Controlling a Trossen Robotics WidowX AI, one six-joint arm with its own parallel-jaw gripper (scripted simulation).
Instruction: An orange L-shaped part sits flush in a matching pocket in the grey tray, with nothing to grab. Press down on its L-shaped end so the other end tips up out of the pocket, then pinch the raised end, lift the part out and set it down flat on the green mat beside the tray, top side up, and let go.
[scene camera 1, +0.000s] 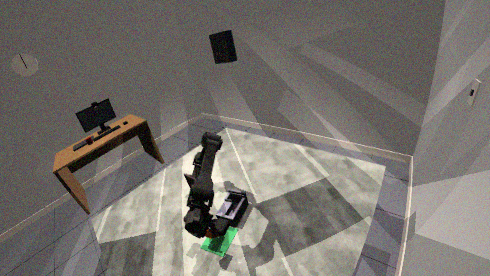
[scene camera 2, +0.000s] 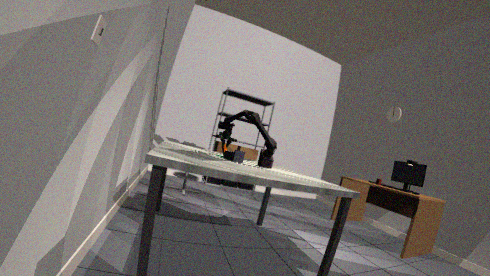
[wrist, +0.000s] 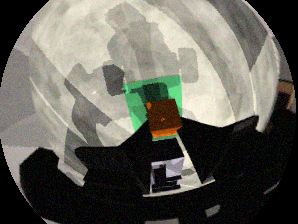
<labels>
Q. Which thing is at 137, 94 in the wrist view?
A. A green mat.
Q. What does my gripper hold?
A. An orange L-shaped part.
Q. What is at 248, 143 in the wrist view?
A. My gripper.
</labels>
